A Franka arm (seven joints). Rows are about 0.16 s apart.
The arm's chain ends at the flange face. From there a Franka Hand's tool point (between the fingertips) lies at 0.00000 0.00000 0.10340 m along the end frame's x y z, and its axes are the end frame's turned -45 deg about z.
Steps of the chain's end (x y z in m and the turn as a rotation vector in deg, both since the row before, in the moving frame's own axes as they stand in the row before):
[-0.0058 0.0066 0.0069 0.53 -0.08 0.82]
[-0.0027 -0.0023 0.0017 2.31 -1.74 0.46]
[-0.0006 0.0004 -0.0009 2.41 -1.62 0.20]
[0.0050 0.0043 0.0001 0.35 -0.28 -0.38]
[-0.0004 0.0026 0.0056 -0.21 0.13 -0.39]
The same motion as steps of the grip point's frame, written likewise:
[-0.0082 -0.0002 0.0069 0.43 0.32 0.82]
[0.0005 -0.0087 0.0016 2.86 0.40 0.46]
[0.0003 -0.0053 -0.0010 2.85 0.56 0.20]
[0.0006 0.0058 0.0001 0.45 0.05 -0.38]
[-0.0022 0.0020 0.0056 -0.24 -0.06 -0.39]

